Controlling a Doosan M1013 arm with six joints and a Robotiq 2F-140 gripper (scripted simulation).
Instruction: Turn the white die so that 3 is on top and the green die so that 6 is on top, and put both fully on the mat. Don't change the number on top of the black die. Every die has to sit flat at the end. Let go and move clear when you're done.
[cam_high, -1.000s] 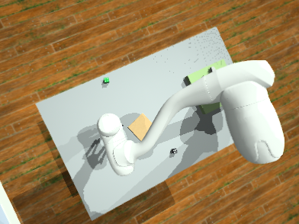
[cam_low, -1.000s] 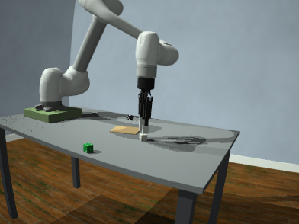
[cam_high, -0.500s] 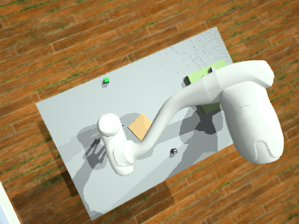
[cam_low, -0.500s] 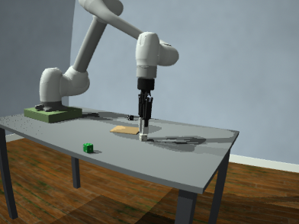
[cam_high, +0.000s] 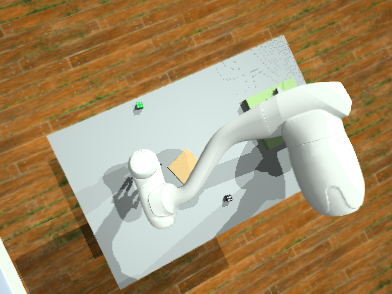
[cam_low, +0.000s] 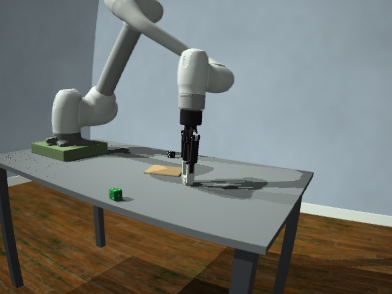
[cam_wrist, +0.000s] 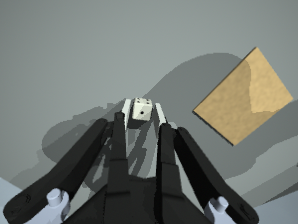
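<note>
Right now my hand is 30 mm above the white die. The rest, counted from my hand: green die 50 mm behind, 290 mm to the right, 30 mm below; black die 330 mm behind, 320 mm to the left, 30 mm below; tan mat 170 mm behind, 90 mm to the left, 40 mm below.
</note>
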